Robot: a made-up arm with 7 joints. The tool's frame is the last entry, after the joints.
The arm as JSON. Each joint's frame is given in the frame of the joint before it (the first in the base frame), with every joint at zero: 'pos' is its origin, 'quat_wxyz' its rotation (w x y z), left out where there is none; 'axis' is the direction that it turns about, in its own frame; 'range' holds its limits. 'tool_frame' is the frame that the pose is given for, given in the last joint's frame.
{
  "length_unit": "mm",
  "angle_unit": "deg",
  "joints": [
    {
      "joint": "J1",
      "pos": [
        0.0,
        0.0,
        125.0
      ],
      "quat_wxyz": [
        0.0,
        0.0,
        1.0,
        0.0
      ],
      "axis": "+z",
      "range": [
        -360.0,
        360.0
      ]
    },
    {
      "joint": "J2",
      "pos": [
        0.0,
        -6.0,
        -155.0
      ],
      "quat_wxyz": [
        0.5,
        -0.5,
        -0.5,
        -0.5
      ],
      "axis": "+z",
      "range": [
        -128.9,
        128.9
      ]
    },
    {
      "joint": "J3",
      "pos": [
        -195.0,
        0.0,
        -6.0
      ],
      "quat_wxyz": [
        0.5,
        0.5,
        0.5,
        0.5
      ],
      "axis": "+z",
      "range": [
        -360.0,
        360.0
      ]
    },
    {
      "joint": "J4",
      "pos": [
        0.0,
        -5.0,
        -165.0
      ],
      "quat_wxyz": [
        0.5,
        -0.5,
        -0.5,
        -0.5
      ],
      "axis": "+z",
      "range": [
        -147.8,
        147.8
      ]
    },
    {
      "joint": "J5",
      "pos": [
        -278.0,
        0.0,
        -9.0
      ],
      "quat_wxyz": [
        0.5,
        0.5,
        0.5,
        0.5
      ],
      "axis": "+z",
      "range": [
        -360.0,
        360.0
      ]
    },
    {
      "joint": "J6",
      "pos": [
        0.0,
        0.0,
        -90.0
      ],
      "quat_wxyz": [
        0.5,
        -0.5,
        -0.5,
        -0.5
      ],
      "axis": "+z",
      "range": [
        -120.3,
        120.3
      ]
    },
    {
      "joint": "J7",
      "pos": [
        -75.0,
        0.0,
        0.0
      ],
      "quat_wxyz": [
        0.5,
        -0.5,
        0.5,
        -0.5
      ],
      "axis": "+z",
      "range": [
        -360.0,
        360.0
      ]
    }
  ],
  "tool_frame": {
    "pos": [
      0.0,
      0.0,
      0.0
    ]
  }
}
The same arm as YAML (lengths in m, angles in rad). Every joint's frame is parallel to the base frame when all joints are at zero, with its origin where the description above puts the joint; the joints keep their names.
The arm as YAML. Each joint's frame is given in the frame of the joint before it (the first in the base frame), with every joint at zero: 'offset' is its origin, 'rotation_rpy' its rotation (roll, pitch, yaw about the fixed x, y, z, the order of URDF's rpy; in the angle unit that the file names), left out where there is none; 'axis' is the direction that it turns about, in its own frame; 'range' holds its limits. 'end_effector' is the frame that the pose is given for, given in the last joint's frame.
length_unit: m
angle_unit: rad
chain:
  - id: J1
    offset: [0.0, 0.0, 0.125]
    axis: [0.0, 0.0, -1.0]
    range: [-6.2832, 6.2832]
  - id: J2
    offset: [0.0, -0.006, 0.155]
    axis: [0.0, 1.0, 0.0]
    range: [-2.2497, 2.2497]
  - id: J3
    offset: [0.0, -0.006, 0.195]
    axis: [0.0, 0.0, -1.0]
    range: [-6.2832, 6.2832]
  - id: J4
    offset: [0.0, -0.005, 0.165]
    axis: [0.0, 1.0, 0.0]
    range: [-2.5796, 2.5796]
  - id: J5
    offset: [0.0, -0.009, 0.278]
    axis: [0.0, 0.0, -1.0]
    range: [-6.2832, 6.2832]
  - id: J6
    offset: [0.0, 0.0, 0.09]
    axis: [0.0, 1.0, 0.0]
    range: [-2.0996, 2.0996]
  - id: J7
    offset: [0.0, 0.0, 0.075]
    axis: [0.0, 0.0, -1.0]
    range: [-6.2832, 6.2832]
end_effector:
  offset: [0.0, 0.0, 0.0]
  rotation_rpy: [3.1416, 0.0, 0.0]

